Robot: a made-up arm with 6 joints. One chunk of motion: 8 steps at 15 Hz.
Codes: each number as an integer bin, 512 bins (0 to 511) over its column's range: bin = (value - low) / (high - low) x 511, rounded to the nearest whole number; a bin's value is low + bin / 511 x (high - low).
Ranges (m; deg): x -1.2..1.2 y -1.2..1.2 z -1.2..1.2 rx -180..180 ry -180..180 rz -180..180
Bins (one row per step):
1: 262 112 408 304 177 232
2: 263 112 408 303 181 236
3: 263 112 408 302 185 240
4: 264 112 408 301 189 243
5: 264 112 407 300 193 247
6: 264 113 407 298 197 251
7: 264 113 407 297 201 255
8: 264 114 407 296 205 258
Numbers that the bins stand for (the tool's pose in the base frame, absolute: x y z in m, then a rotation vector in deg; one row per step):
1: 0.0305 -0.6740 0.7162 34.17 -55.30 -16.56
2: 0.0352 -0.6740 0.7162 33.46 -52.49 -13.74
3: 0.0352 -0.6740 0.7162 32.76 -49.67 -10.92
4: 0.0399 -0.6740 0.7162 32.05 -46.85 -8.81
5: 0.0399 -0.6740 0.7115 31.35 -44.03 -5.99
6: 0.0399 -0.6693 0.7115 29.94 -41.21 -3.17
7: 0.0399 -0.6693 0.7115 29.24 -38.40 -0.35
8: 0.0399 -0.6646 0.7115 28.53 -35.58 1.76

